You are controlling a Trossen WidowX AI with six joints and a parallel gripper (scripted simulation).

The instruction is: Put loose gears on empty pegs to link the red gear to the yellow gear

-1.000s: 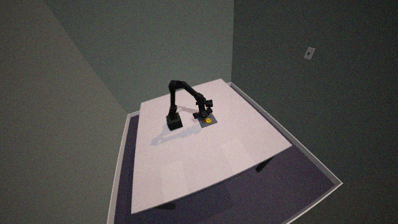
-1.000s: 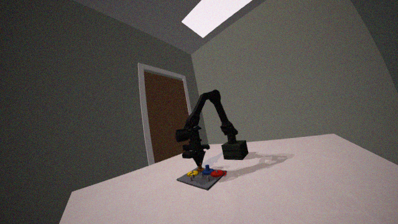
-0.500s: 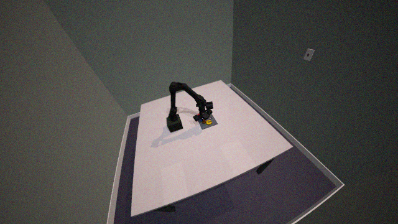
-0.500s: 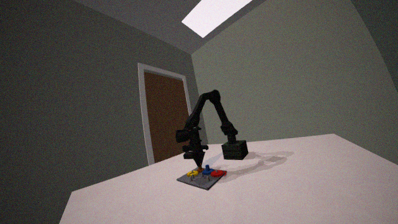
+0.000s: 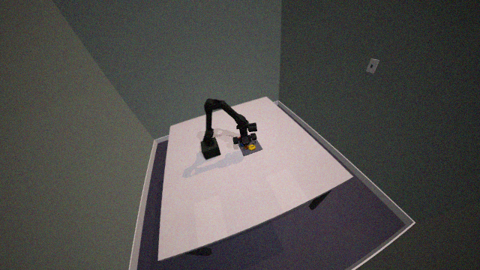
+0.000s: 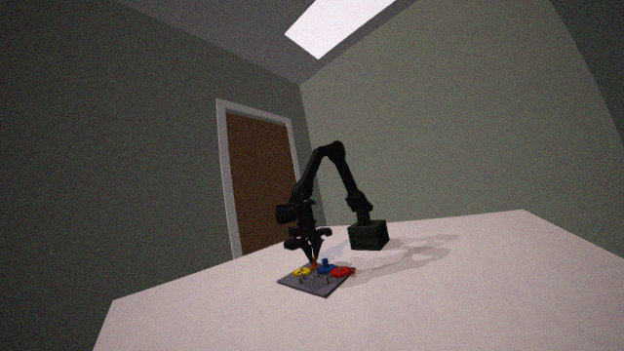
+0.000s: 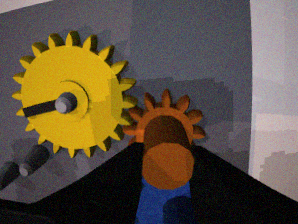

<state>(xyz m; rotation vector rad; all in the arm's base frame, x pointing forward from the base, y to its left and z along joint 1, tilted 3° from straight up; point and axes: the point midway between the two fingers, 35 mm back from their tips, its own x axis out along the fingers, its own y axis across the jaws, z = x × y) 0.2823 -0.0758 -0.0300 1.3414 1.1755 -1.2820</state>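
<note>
My gripper tip is now 1 cm above the orange gear. The rest, counted from my gripper tip: blue gear 5 cm to the left, 1 cm below, 1 cm behind; red gear 11 cm to the left, 2 cm below.
</note>
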